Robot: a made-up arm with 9 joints. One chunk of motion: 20 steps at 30 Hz.
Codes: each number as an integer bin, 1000 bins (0 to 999) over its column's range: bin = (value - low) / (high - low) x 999, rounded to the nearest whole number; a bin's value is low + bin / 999 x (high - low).
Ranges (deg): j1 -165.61..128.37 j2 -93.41..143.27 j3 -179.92..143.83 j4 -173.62..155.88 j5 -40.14..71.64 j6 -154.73..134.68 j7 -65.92..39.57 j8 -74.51..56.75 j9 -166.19..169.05
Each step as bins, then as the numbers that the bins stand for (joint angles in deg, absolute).
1 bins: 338 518 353 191 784 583 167 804 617
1 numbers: -66.15 29.31 -65.52 -110.62 47.58 14.16 -48.29 31.13 40.86
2 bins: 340 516 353 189 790 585 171 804 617
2 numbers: -65.56 28.84 -65.52 -111.28 48.25 14.74 -47.86 31.13 40.86
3 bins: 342 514 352 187 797 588 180 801 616
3 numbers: -64.97 28.37 -65.85 -111.94 49.04 15.61 -46.91 30.73 40.52
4 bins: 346 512 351 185 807 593 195 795 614
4 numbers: -63.79 27.89 -66.17 -112.60 50.16 17.06 -45.33 29.95 39.85
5 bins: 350 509 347 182 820 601 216 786 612
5 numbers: -62.61 27.18 -67.47 -113.59 51.61 19.38 -43.11 28.76 39.18
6 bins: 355 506 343 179 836 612 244 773 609
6 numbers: -61.14 26.47 -68.76 -114.58 53.40 22.57 -40.15 27.06 38.18
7 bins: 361 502 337 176 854 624 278 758 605
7 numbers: -59.38 25.52 -70.71 -115.57 55.42 26.04 -36.56 25.08 36.83
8 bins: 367 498 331 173 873 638 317 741 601
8 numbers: -57.61 24.57 -72.65 -116.56 57.54 30.10 -32.45 22.85 35.49
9 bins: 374 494 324 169 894 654 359 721 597
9 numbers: -55.55 23.63 -74.92 -117.88 59.89 34.73 -28.01 20.22 34.15
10 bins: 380 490 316 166 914 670 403 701 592
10 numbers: -53.79 22.68 -77.51 -118.87 62.13 39.37 -23.36 17.60 32.47
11 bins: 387 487 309 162 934 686 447 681 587
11 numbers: -51.73 21.97 -79.78 -120.19 64.37 44.00 -18.72 14.97 30.79
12 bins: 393 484 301 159 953 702 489 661 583
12 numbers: -49.96 21.26 -82.37 -121.18 66.49 48.64 -14.28 12.34 29.45
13 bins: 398 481 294 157 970 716 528 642 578
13 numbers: -48.49 20.55 -84.64 -121.84 68.40 52.69 -10.17 9.84 27.77
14 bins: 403 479 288 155 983 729 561 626 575
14 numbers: -47.02 20.07 -86.59 -122.50 69.85 56.46 -6.68 7.74 26.77
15 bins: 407 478 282 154 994 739 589 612 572
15 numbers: -45.84 19.84 -88.53 -122.83 71.08 59.36 -3.72 5.90 25.76
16 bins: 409 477 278 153 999 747 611 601 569
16 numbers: -45.25 19.60 -89.83 -123.16 71.64 61.68 -1.40 4.46 24.75
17 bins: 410 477 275 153 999 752 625 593 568
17 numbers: -44.96 19.60 -90.80 -123.16 71.64 63.12 0.08 3.41 24.42
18 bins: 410 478 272 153 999 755 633 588 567
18 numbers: -44.96 19.84 -91.77 -123.16 71.64 63.99 0.92 2.75 24.08
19 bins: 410 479 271 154 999 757 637 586 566
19 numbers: -44.96 20.07 -92.10 -122.83 71.64 64.57 1.34 2.49 23.75
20 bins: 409 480 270 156 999 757 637 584 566
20 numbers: -45.25 20.31 -92.42 -122.17 71.64 64.57 1.34 2.22 23.75
